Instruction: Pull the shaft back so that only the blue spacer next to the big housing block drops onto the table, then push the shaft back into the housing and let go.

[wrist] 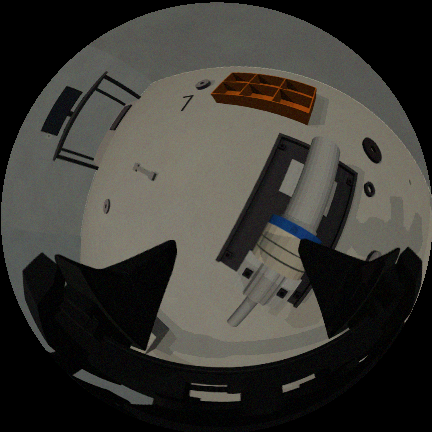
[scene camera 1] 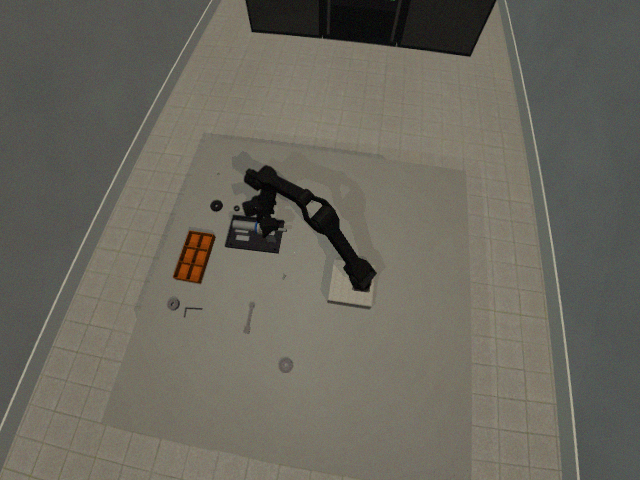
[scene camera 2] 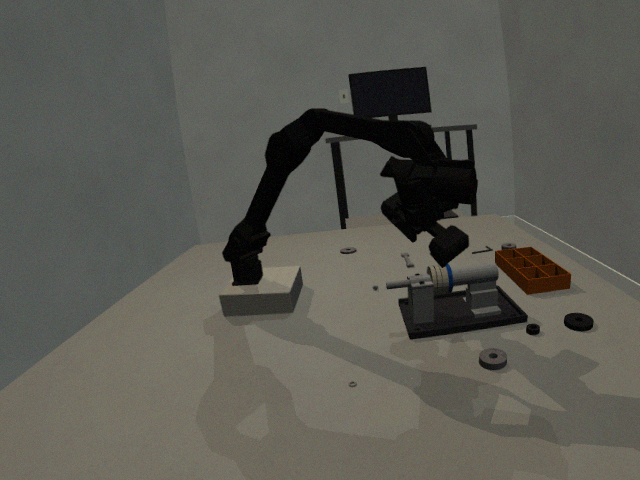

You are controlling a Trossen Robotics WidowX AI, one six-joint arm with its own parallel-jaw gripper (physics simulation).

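Frame: origin at the arm's base, x left, y back, z up, level; centimetres.
Where they show: gripper, fingertip midpoint: (wrist: 240,246) (scene camera 1: 261,230) (scene camera 2: 428,253); arm's base, origin of the base link: (scene camera 1: 361,283) (scene camera 2: 247,280).
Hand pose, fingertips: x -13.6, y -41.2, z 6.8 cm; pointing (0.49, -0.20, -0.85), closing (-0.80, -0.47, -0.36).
Note:
Each offset is from my fingertips to the top centre of the thing. "spot": to the spot under its first point.
The blue spacer @(dy -2.9, dx -3.1, dz -1.6 cm) (scene camera 2: 449,276) (wrist: 295,230) (scene camera 1: 256,226) sits upright on the shaft line, against the end of the big grey cylindrical housing (scene camera 2: 475,273) (wrist: 317,175) (scene camera 1: 242,225). Several cream spacers @(dy -0.8, dx -3.1, dz -1.7 cm) (scene camera 2: 437,279) (wrist: 277,252) stand beside it, toward the slotted support post (scene camera 2: 422,304). The thin grey shaft end @(spot: dy +7.0, dx -3.9, dz -4.2 cm) (scene camera 2: 397,284) (wrist: 241,312) sticks out beyond the post. My gripper (wrist: 240,246) (scene camera 2: 429,251) is open and empty, above the spacers and post. In the wrist view its right finger overlaps the edge of the spacers. In scene camera 1 the gripper hides part of the assembly.
The assembly stands on a dark base plate (wrist: 255,210) (scene camera 1: 263,248). An orange divided tray @(dy -27.8, dx +11.2, dz -8.9 cm) (scene camera 2: 547,283) (wrist: 265,108) lies beyond the housing end. A black ring @(dy -26.0, dx -14.1, dz -11.4 cm) (scene camera 2: 578,321) (wrist: 372,150), a grey ring @(dy -6.2, dx -21.0, dz -11.2 cm) (scene camera 2: 492,358), a wrench @(dy +0.2, dx +32.1, dz -11.7 cm) (scene camera 1: 249,317) (wrist: 145,171) and a hex key @(dy -22.4, dx +33.6, dz -12.0 cm) (scene camera 1: 193,308) lie around.

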